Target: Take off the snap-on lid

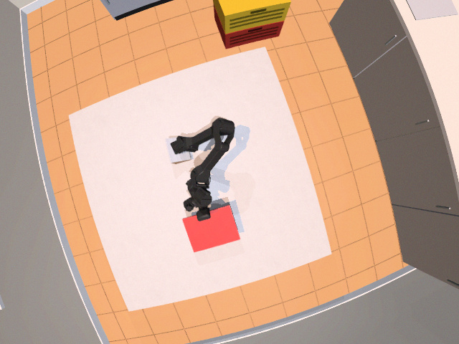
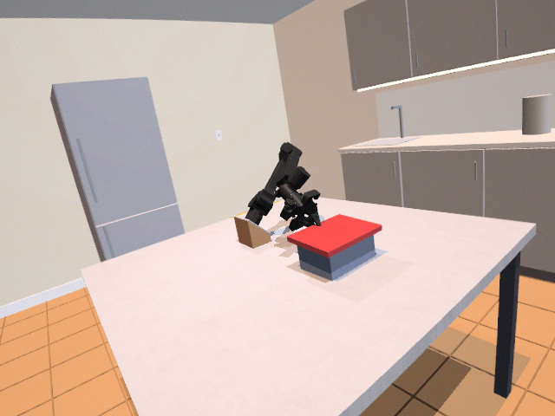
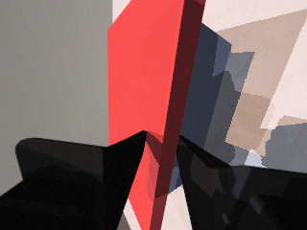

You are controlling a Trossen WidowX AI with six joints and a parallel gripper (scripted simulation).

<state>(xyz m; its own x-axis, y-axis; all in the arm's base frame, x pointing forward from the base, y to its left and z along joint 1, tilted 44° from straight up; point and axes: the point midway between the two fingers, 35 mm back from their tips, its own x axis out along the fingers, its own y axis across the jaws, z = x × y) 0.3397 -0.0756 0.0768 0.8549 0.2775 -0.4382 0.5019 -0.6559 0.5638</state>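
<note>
My gripper tip is now 80 mm short of the red lid and 10 mm to the left of it. Also, from my gripper tip: blue-grey storage box: 80 mm ahead, 50 mm below, 10 mm to the right.
</note>
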